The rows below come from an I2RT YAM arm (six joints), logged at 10 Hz.
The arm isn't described. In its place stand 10 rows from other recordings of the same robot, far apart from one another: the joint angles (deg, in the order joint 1, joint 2, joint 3, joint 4, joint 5, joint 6), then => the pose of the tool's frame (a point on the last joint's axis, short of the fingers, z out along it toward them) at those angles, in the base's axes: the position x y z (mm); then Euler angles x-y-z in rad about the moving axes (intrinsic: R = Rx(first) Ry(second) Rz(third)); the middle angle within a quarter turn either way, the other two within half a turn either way.
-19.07, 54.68, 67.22, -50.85, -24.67, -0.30 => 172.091 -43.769 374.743 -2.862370 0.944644 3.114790
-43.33, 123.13, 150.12, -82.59, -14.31, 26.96 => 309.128 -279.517 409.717 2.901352 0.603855 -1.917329
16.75, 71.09, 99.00, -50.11, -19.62, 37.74 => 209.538 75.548 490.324 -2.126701 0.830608 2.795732
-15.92, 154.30, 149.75, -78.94, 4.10, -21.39 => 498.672 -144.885 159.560 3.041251 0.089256 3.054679
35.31, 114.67, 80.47, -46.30, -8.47, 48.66 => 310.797 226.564 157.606 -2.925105 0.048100 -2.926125
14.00, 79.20, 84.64, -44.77, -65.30, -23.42 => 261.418 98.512 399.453 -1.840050 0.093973 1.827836
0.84, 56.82, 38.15, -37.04, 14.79, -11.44 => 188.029 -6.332 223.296 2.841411 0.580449 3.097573
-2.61, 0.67, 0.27, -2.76, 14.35, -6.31 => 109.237 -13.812 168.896 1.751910 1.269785 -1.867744
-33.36, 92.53, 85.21, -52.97, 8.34, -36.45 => 278.160 -189.317 310.674 2.714789 0.336103 -3.083357
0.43, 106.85, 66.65, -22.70, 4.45, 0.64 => 372.271 0.032 156.387 3.058208 0.472082 -3.099134
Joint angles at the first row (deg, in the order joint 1, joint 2, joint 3, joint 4, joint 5, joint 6):
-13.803, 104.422, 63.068, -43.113, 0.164, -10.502
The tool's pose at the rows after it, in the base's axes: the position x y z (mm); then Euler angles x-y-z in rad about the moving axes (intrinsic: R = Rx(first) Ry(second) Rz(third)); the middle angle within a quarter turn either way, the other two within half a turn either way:
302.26 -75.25 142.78 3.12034 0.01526 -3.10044
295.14 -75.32 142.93 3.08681 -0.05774 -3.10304
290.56 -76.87 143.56 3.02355 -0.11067 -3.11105
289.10 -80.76 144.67 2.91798 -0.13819 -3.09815
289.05 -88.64 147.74 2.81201 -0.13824 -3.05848
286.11 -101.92 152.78 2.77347 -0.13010 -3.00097
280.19 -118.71 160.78 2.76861 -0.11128 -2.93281
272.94 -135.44 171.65 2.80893 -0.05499 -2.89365
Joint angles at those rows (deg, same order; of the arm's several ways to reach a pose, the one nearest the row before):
-13.869, 104.422, 63.069, -47.507, 0.972, -11.530
-13.868, 104.422, 63.068, -51.112, 3.836, -11.486
-13.868, 104.400, 63.068, -53.254, 8.054, -11.420
-13.933, 104.333, 63.068, -53.517, 14.261, -9.955
-14.720, 103.897, 63.067, -52.336, 20.185, -8.075
-17.060, 102.957, 63.068, -51.309, 22.283, -7.377
-20.426, 101.341, 63.070, -50.348, 22.218, -7.531
-24.250, 99.023, 63.069, -48.971, 18.655, -10.349

